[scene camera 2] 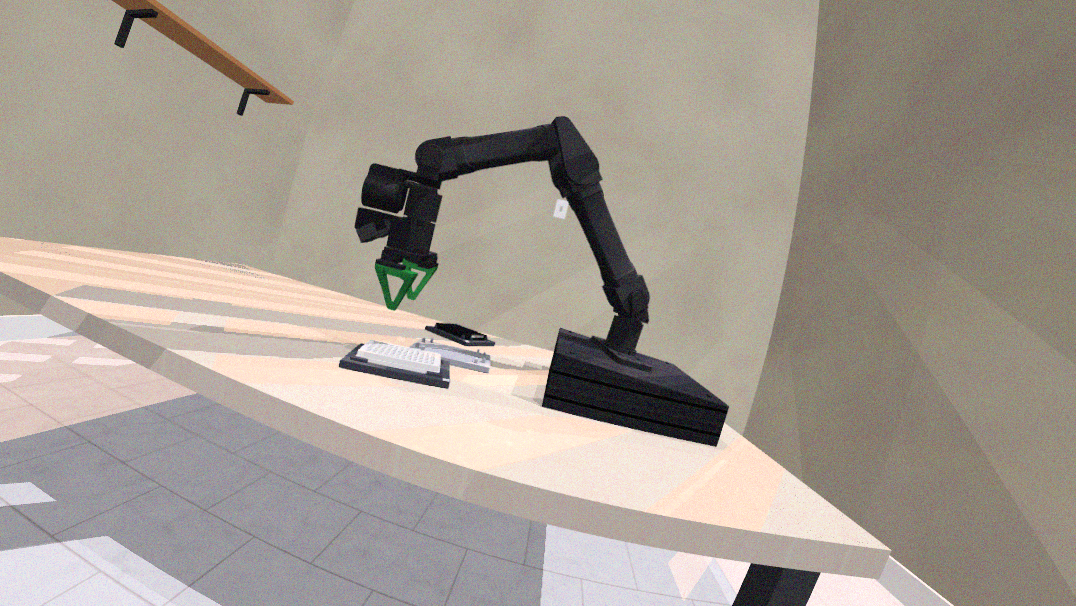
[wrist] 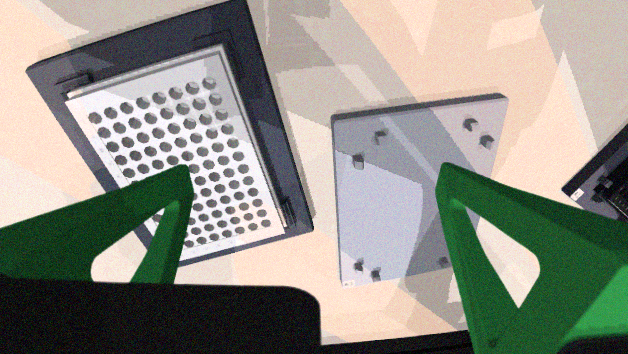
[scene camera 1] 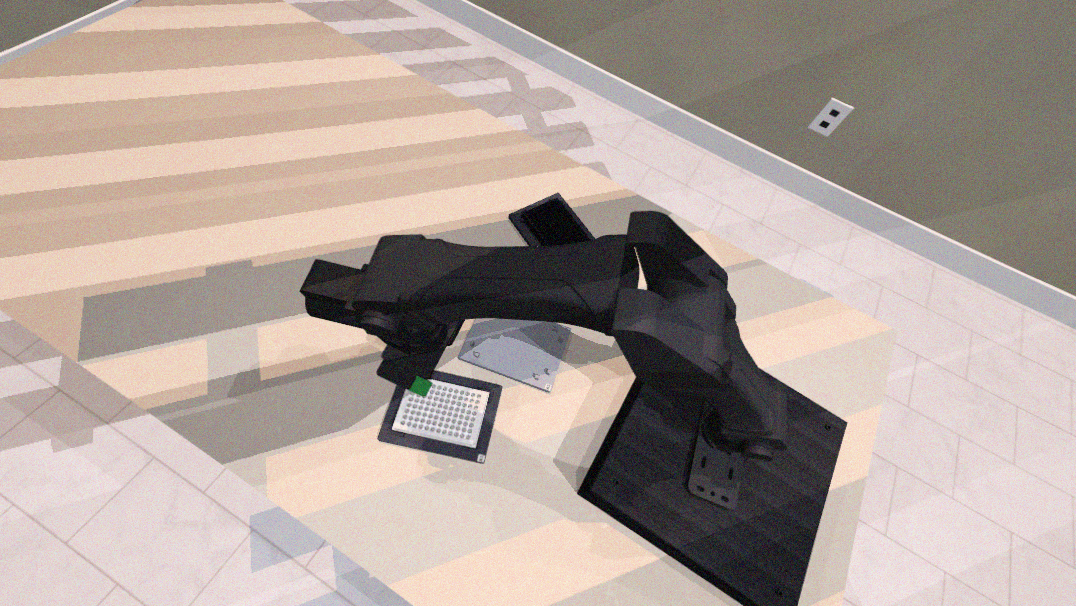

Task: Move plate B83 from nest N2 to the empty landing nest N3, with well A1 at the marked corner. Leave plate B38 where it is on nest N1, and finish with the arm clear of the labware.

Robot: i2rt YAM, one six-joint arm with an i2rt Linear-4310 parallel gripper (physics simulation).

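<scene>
A white well plate (scene camera 1: 444, 414) (scene camera 2: 399, 357) (wrist: 150, 127) sits in a dark nest (scene camera 1: 436, 446) (scene camera 2: 395, 370) (wrist: 270, 135). An empty grey nest (scene camera 1: 512, 361) (scene camera 2: 463, 357) (wrist: 380, 215) with small locating posts lies beside it; its corner label (wrist: 348, 284) is at the lower left in the wrist view. A black plate (scene camera 1: 557, 224) (scene camera 2: 463, 331) sits in another dark nest (wrist: 590, 200), partly hidden by the arm in scene camera 1. Plate codes are unreadable. My gripper (scene camera 1: 420, 386) (scene camera 2: 402, 302) (wrist: 314, 177) is open and empty, pointing down high above the white plate and grey nest.
The arm's black base block (scene camera 1: 632, 466) (scene camera 2: 632, 398) stands on the table (scene camera 1: 512, 564) (scene camera 2: 481, 444) to the right of the nests. The upper arm (scene camera 1: 519, 282) (scene camera 2: 504, 149) spans above the nests. A wooden shelf (scene camera 2: 210, 52) is on the wall.
</scene>
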